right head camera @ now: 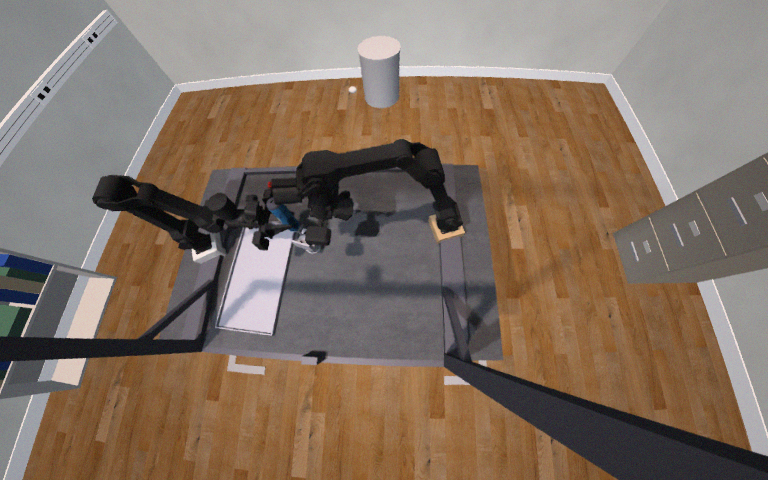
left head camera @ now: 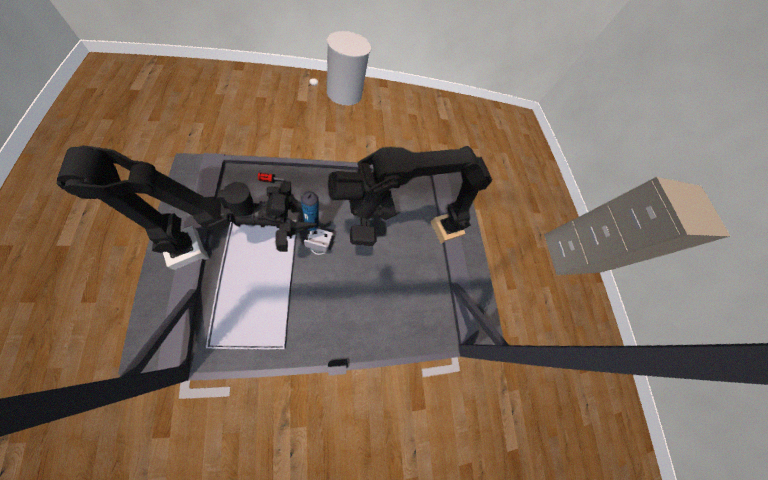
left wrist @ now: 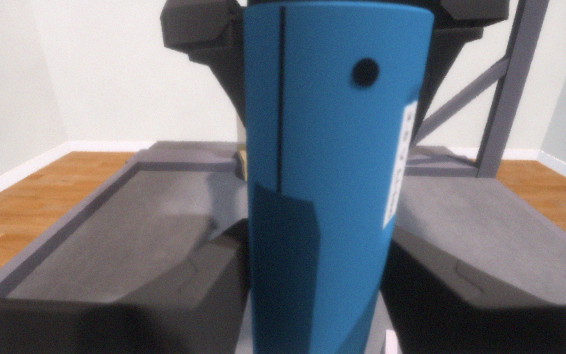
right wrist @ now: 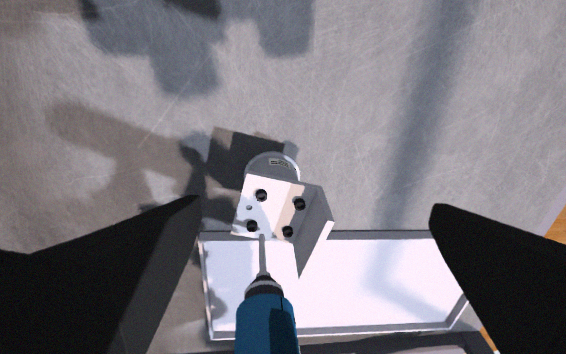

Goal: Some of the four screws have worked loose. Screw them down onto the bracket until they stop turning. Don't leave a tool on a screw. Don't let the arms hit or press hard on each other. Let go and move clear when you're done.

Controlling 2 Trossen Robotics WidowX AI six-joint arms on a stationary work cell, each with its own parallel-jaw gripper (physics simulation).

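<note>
My left gripper is shut on a blue power screwdriver, held over the near edge of the white bracket. In the right wrist view the bit tip shows beside the lower-left screw, off its head; its height is unclear. The other dark screws are the upper-left screw, upper-right screw and lower-right screw; I cannot tell which are loose. My right gripper is open and empty above the bracket.
A red screwdriver lies at the back left of the table. A white tray lies beside the bracket. A round grey part shows under the bracket. The right arm reaches across, close to the left gripper and tool.
</note>
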